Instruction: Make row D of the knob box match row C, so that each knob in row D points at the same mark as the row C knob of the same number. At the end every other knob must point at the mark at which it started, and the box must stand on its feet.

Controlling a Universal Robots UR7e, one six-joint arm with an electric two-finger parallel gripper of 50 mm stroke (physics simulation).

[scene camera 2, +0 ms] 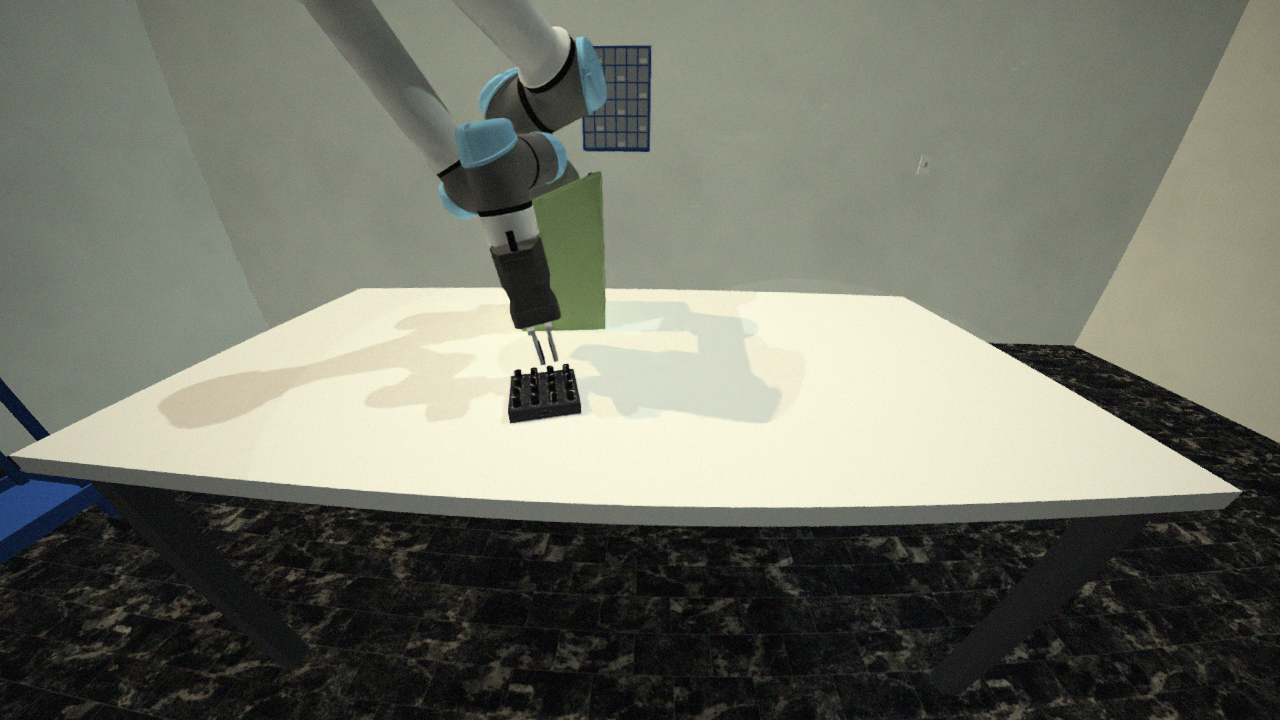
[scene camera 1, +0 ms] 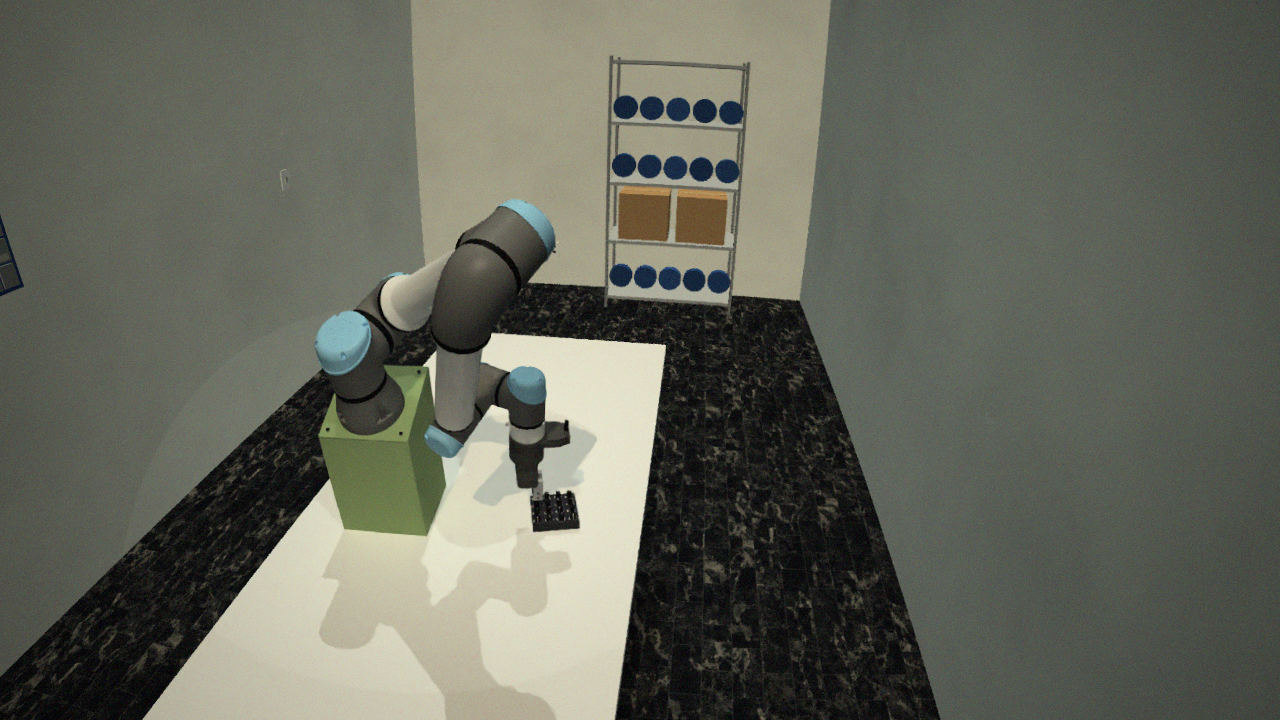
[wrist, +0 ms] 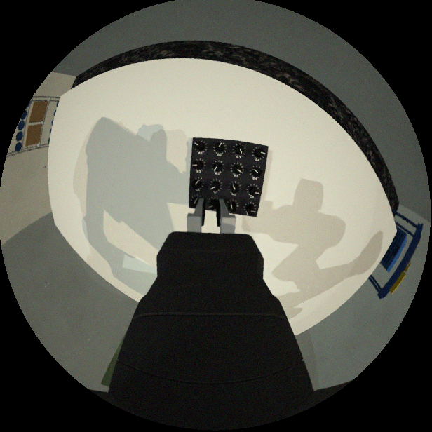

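Seen in the pictures: gripper, fingertip midpoint: [scene camera 2: 549, 360] [scene camera 1: 537, 495]; arm's base at its link origin: [scene camera 2: 549, 192] [scene camera 1: 371, 407].
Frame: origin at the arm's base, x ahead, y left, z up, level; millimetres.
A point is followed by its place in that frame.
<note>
The black knob box [scene camera 1: 555, 524] @(z -273, x 398, y -45 mm) [scene camera 2: 545, 413] @(z -282, x 445, y 16 mm) [wrist: 225, 157] stands upright on the table, its four rows of knobs facing up. In the wrist view row A is farthest from my gripper. The row C knobs C1 [wrist: 198, 185], C2 [wrist: 215, 186], C3 [wrist: 234, 188] and C4 [wrist: 253, 190] show; C4's white line points roughly right. D3 [wrist: 232, 205] and D4 [wrist: 250, 208] show, D1 and D2 are partly hidden by the fingers. My gripper [scene camera 1: 537, 496] @(z -240, x 353, y 16 mm) [scene camera 2: 548, 360] @(z -240, x 353, y 16 mm) [wrist: 210, 206] is partly open and empty, its tips above the row D edge, around D2 in the wrist view.
The white table [scene camera 1: 572, 626] @(z -293, x 447, y -327 mm) [scene camera 2: 850, 429] @(z -293, x 518, y 468 mm) [wrist: 250, 100] bears the box and the green robot pedestal [scene camera 1: 384, 488] @(z -160, x 26, y -78 mm) [scene camera 2: 577, 259] @(z -129, x 107, y 59 mm). Past the table are a shelf rack [scene camera 1: 608, 179] and a blue cart [scene camera 2: 44, 514] [wrist: 419, 245]. Arm shadows lie on both sides of the box.
</note>
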